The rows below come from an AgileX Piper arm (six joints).
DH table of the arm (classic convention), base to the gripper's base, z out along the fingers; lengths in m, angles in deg. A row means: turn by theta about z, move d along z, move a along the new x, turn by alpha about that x. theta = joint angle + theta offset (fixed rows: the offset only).
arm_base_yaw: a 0  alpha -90  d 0.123  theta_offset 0
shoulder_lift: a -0.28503  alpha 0  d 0  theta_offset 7.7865
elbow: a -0.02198  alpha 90  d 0  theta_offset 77.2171
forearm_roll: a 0  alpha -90  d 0.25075  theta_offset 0
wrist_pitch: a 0  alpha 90  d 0  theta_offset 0
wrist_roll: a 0  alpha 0  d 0.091  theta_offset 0
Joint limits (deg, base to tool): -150..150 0..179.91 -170..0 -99.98..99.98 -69.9..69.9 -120..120
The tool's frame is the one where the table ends.
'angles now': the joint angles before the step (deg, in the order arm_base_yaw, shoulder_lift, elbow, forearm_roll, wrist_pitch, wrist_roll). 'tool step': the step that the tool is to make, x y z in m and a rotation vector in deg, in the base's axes. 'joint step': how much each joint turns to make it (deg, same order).
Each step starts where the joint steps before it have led.
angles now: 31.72 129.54 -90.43 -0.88 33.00 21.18
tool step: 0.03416 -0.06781 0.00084 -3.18 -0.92 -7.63
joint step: -8.88 0.00 -0.28 -4.49 0.96 1.32
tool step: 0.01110 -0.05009 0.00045 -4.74 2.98 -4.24
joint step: -5.79 -0.17 -0.30 -3.72 4.93 -0.01
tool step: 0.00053 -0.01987 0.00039 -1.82 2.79 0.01
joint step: -2.37 -0.19 -0.07 0.17 3.17 -3.03
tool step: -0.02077 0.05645 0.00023 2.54 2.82 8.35
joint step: 6.90 -0.18 0.00 5.42 1.73 -4.72
